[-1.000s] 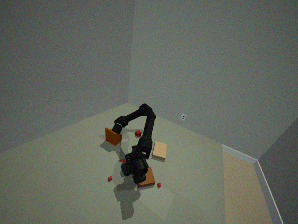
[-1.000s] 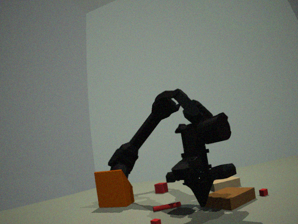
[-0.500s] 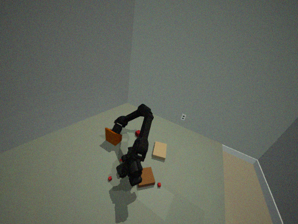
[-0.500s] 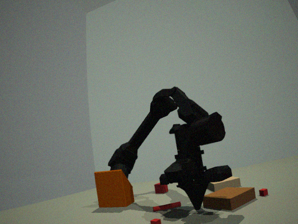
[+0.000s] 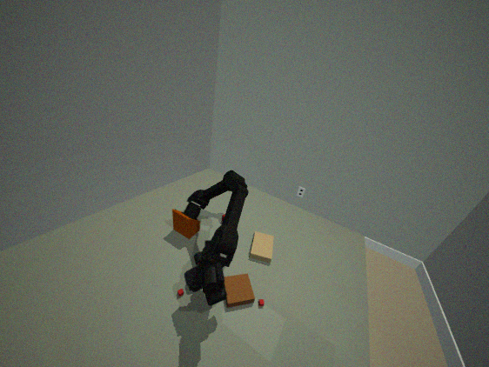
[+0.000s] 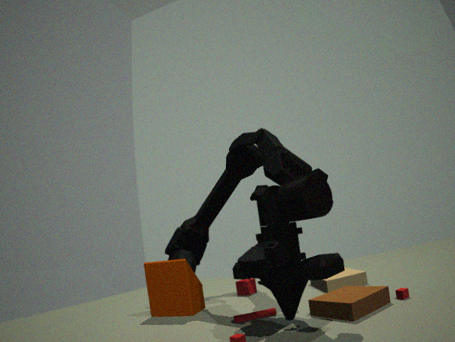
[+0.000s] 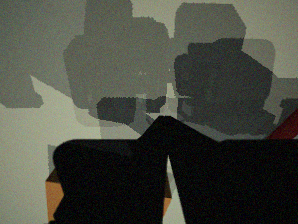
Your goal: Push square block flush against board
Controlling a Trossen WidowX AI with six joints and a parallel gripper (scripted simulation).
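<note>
Now: the red rod 8 cm behind my gripper tip, 8 cm to the left of it and 1 cm below it. Round my gripper tip: tan board 8 cm ahead, 31 cm to the left; brown square block 10 cm ahead, 6 cm to the left.
</note>
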